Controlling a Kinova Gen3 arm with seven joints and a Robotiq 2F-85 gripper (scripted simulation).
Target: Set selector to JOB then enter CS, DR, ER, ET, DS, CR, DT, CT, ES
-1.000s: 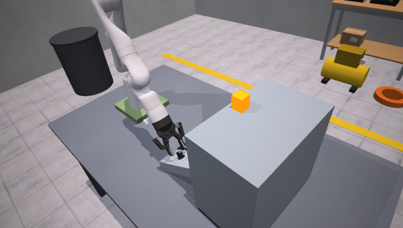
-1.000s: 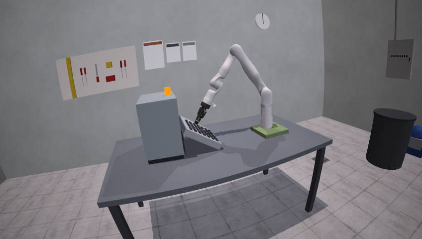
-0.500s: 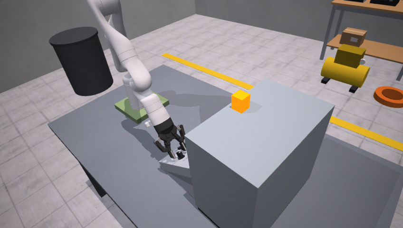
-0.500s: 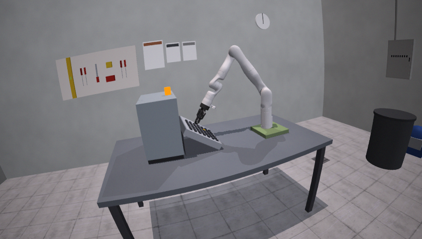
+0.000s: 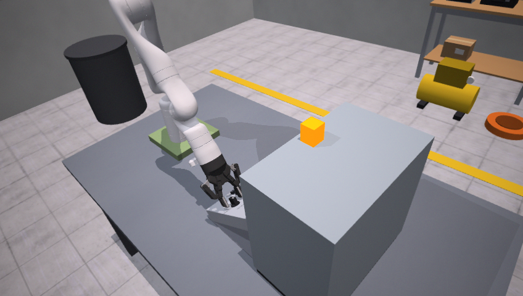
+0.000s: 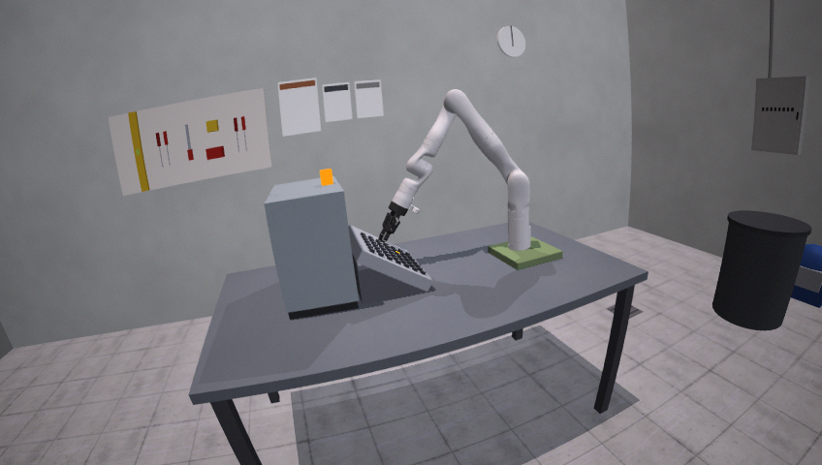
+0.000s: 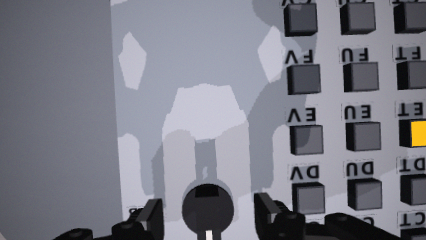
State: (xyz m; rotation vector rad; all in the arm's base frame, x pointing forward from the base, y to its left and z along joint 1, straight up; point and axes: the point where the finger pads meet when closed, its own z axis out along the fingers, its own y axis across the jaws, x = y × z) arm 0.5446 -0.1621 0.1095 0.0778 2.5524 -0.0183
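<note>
The black selector knob lies 1 cm ahead of my hand and 1 cm below it. Also, from my hand: sloped key panel: 4 cm ahead, 11 cm to the left, 6 cm below.
</note>
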